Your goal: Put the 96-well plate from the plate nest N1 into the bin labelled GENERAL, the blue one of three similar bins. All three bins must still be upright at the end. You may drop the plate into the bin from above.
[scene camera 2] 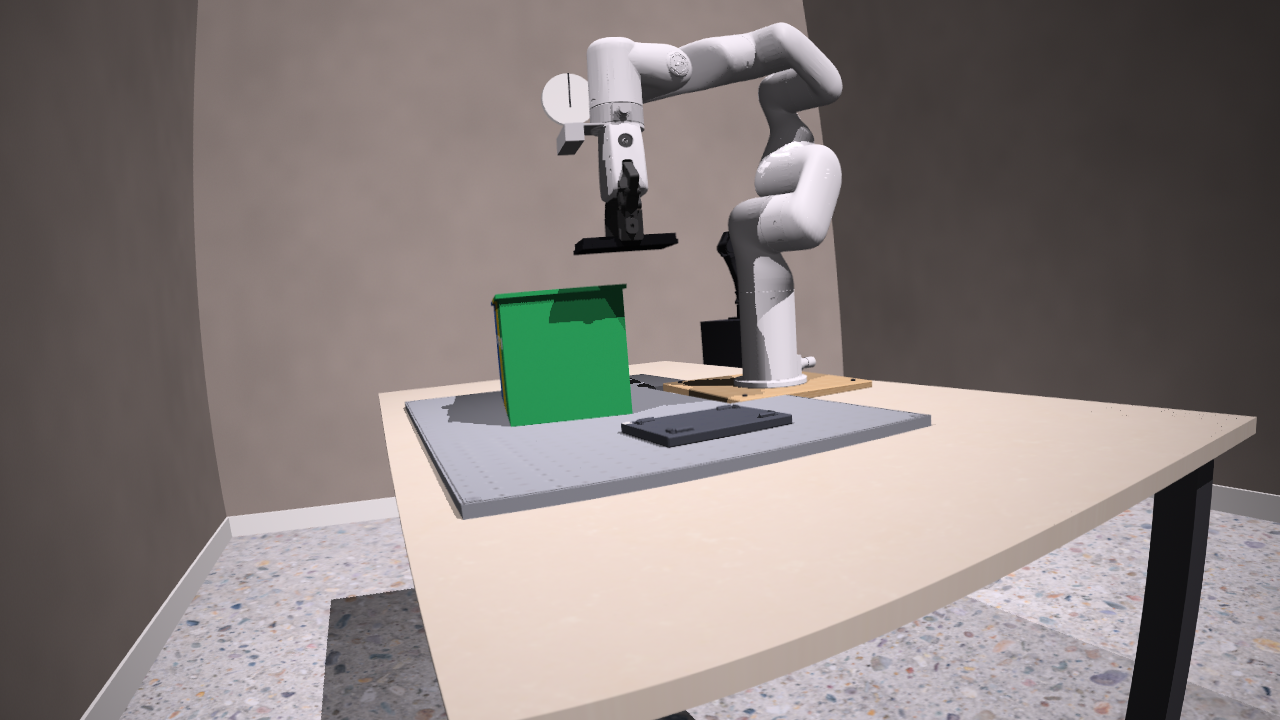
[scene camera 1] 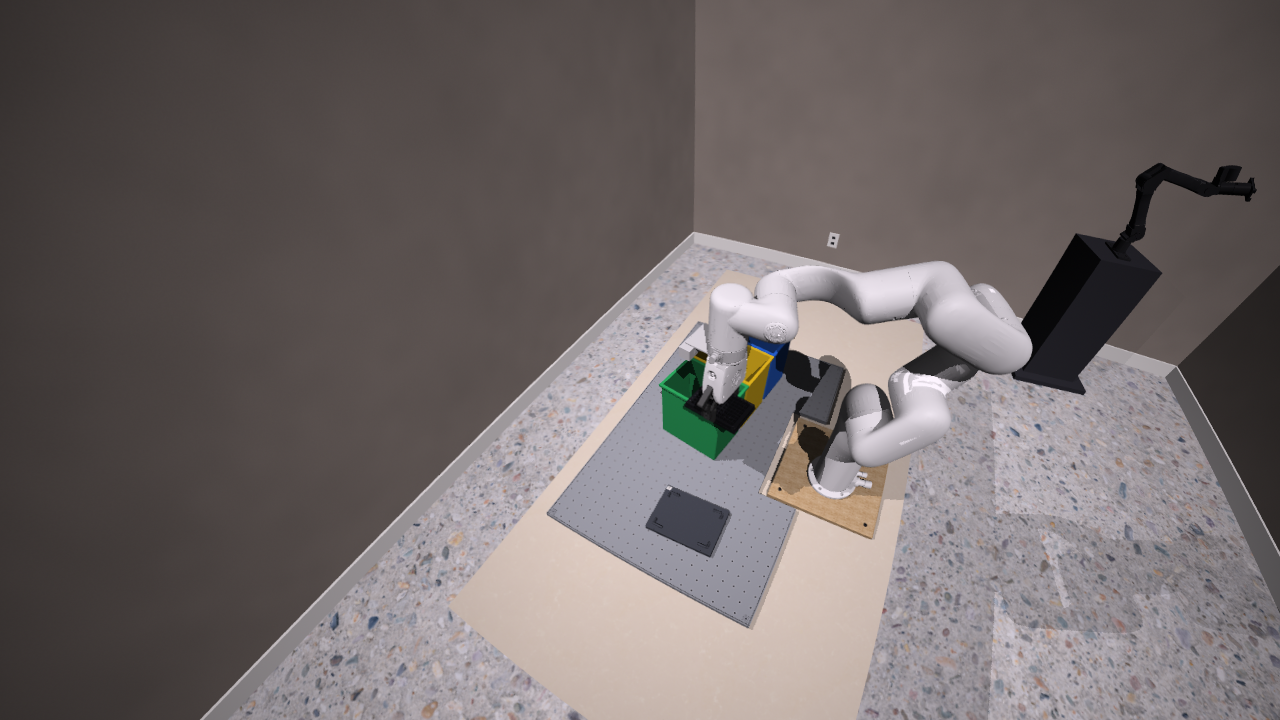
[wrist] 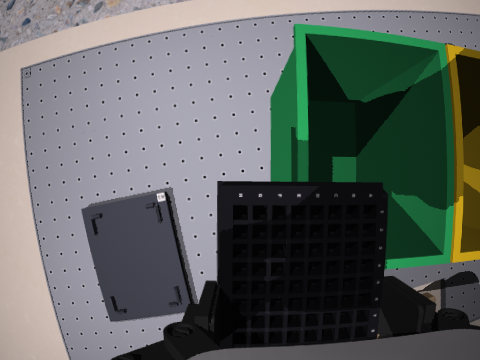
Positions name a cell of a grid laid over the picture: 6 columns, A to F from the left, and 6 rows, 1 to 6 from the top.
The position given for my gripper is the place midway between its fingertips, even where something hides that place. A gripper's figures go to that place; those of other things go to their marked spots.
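A yellow bin (scene camera 1: D4) is 115 cm from the lens, and a green bin (scene camera 1: D4) is 105 cm from the lens. My own gripper (scene camera 1: D4) is 91 cm from the lens.
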